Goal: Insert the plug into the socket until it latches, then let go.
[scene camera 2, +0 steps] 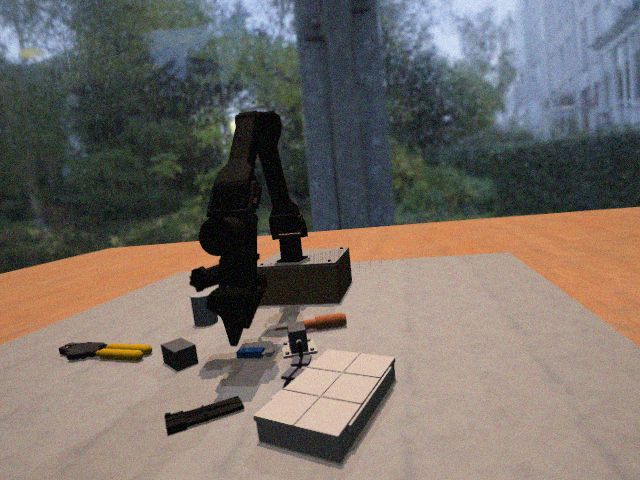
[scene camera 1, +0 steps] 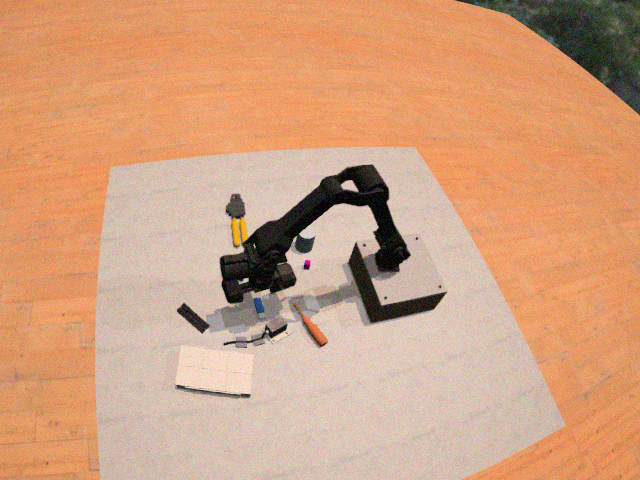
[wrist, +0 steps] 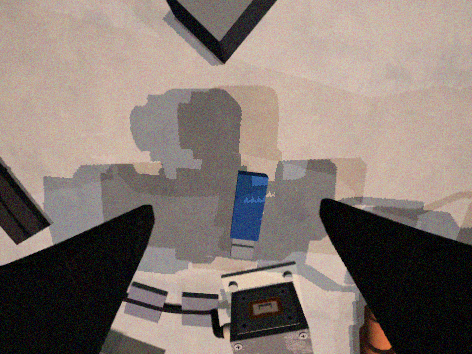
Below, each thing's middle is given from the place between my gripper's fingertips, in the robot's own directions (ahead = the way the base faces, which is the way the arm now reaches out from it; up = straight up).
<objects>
My gripper is now 30 mm above the blue plug [wrist: 251,187], 20 mm to the right of it and 10 mm past it. From my hand the other things lie so: black bar [scene camera 2: 179,421] 170 mm ahead, 60 mm to the left, 30 mm below; then grey socket [scene camera 2: 297,334] 80 mm to the left, 50 mm behind, 20 mm below; then dark cube [scene camera 2: 179,354] 110 mm to the right, 40 mm ahead, 20 mm below.
</objects>
